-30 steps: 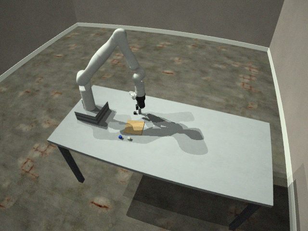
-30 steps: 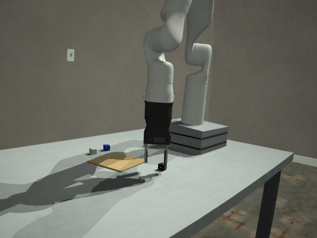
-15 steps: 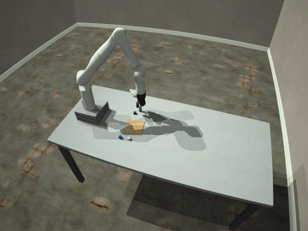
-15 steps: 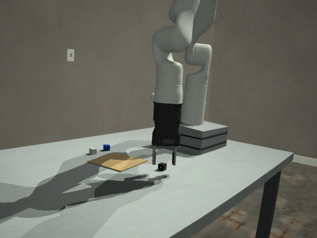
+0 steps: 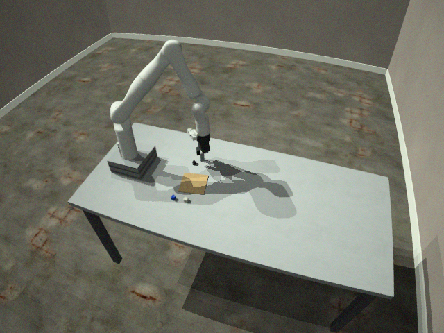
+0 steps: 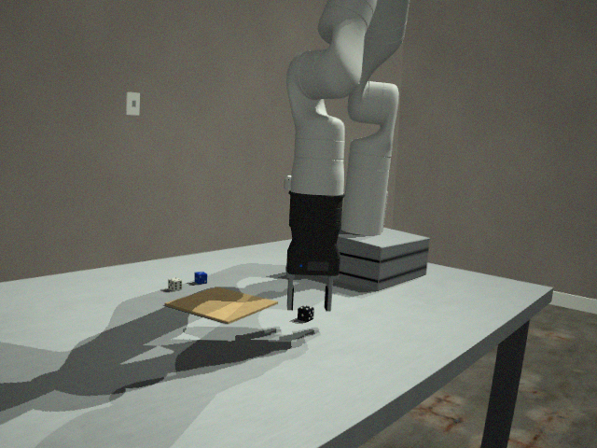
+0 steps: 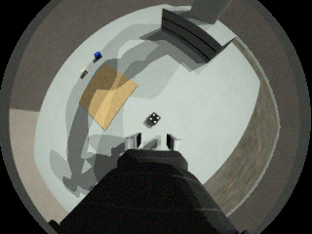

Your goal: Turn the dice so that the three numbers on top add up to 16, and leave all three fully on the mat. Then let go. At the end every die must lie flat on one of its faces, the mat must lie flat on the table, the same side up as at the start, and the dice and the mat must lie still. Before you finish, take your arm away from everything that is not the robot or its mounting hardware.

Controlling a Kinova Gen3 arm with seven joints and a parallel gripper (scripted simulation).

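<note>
My hand is 30 mm past the black die, 30 mm to the left of it and 40 mm above it. Round my hand: tan mat (20 mm ahead, 170 mm to the right, 50 mm below); white die (30 mm ahead, 300 mm to the right, 40 mm below); blue die (40 mm behind, 310 mm to the right, 40 mm below).
</note>
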